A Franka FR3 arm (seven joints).
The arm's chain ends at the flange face. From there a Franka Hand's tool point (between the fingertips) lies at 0.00 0.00 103.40 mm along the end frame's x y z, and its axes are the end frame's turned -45 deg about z.
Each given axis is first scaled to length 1.
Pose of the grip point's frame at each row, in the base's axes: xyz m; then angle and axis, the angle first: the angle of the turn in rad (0 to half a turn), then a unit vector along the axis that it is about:
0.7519, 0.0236, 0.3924, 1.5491, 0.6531, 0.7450, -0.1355
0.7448, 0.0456, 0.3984, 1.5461, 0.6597, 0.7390, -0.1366
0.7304, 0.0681, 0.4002, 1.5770, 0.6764, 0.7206, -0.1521
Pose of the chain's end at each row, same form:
0.6838, 0.1013, 0.3883, 1.6003, 0.8661, 0.4273, 0.2592
0.6775, 0.1240, 0.3940, 1.5969, 0.8699, 0.4195, 0.2594
0.6666, 0.1494, 0.3984, 1.6116, 0.8856, 0.4001, 0.2358

